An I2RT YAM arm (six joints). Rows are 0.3 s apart.
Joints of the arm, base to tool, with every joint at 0 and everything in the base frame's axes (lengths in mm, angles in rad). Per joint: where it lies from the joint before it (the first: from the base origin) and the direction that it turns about. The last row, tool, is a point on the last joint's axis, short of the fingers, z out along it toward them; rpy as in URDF.
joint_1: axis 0 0 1 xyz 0 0 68
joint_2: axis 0 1 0 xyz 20 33.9 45.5
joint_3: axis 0 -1 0 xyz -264 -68.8 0
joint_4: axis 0 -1 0 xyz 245 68.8 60
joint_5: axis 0 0 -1 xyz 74 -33.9 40.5
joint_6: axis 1 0 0 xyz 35.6 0 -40.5
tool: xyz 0 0 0 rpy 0 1.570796 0
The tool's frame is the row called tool.
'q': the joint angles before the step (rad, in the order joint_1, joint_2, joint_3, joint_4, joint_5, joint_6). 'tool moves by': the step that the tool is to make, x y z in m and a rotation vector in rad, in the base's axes. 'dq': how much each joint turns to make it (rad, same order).
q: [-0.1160 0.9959 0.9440 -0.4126 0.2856 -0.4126]
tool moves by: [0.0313 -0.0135 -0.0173 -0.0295 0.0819 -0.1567]
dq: [-0.0204 0.1527 0.0367 0.0266 0.1383 0.0340]
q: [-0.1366 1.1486 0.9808 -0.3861 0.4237 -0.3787]
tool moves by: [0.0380 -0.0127 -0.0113 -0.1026 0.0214 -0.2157]
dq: [-0.0006 0.1761 0.0699 0.0827 0.2376 0.0315]
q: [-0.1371 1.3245 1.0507 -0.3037 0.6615 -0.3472]
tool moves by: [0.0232 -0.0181 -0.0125 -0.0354 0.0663 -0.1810]
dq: [-0.0342 0.1397 0.0902 -0.0559 0.1453 0.0673]
